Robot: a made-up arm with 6 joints. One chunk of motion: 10 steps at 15 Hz.
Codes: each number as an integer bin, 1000 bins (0 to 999) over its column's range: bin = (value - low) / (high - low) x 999, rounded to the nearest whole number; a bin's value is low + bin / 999 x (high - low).
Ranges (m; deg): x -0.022..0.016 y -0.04..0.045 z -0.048..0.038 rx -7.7..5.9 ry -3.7..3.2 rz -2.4..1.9
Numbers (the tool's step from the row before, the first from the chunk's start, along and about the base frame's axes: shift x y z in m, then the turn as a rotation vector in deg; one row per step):
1: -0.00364 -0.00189 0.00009 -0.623 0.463 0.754
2: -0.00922 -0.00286 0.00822 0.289 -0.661 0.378
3: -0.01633 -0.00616 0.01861 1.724 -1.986 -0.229
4: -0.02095 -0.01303 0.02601 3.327 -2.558 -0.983
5: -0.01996 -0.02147 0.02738 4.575 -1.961 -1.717
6: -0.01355 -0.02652 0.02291 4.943 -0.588 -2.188
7: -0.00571 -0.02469 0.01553 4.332 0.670 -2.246
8: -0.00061 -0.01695 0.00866 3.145 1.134 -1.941
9: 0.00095 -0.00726 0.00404 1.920 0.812 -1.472
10: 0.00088 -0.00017 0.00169 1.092 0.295 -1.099
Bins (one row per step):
1: 483 448 559 520 603 733
2: 336 437 653 587 440 645
3: 149 398 774 692 248 504
4: 28 317 860 810 165 329
5: 54 218 876 902 252 159
6: 222 158 824 929 451 49
7: 428 180 738 884 633 36
8: 562 271 658 797 700 107
9: 603 385 605 707 653 216
10: 602 468 577 646 578 302

